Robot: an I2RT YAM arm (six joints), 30 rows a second.
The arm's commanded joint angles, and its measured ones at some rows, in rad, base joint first. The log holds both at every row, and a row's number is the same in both.
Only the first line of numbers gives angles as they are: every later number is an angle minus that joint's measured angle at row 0.
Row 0, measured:
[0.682, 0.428, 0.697, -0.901, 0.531, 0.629]
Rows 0 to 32, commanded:
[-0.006, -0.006, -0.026, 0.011, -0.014, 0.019]
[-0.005, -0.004, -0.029, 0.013, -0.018, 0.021]
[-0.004, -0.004, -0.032, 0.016, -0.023, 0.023]
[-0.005, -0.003, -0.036, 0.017, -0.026, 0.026]
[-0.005, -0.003, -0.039, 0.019, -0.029, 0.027]
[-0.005, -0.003, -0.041, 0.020, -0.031, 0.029]
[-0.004, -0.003, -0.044, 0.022, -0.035, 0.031]
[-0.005, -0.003, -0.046, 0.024, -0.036, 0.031]
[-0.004, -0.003, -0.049, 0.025, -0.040, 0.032]
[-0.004, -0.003, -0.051, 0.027, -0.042, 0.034]
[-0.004, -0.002, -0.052, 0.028, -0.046, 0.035]
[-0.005, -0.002, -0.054, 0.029, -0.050, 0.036]
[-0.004, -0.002, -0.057, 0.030, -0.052, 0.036]
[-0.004, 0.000, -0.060, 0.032, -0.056, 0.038]
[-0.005, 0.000, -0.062, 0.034, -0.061, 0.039]
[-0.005, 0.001, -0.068, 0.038, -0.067, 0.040]
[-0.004, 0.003, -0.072, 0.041, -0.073, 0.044]
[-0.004, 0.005, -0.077, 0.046, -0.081, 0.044]
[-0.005, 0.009, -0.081, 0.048, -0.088, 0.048]
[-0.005, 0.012, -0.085, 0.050, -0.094, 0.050]
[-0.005, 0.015, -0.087, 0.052, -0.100, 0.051]
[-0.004, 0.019, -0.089, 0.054, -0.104, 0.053]
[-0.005, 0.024, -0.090, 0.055, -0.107, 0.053]
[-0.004, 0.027, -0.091, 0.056, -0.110, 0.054]
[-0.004, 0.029, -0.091, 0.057, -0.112, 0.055]
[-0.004, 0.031, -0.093, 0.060, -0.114, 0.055]
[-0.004, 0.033, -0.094, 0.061, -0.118, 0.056]
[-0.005, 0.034, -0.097, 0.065, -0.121, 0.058]
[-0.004, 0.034, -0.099, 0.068, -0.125, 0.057]
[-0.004, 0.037, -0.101, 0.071, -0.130, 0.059]
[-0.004, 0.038, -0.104, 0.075, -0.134, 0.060]
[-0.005, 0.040, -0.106, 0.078, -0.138, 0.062]
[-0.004, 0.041, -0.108, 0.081, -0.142, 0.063]
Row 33, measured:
[0.000, 0.029, -0.088, 0.048, -0.120, 0.043]
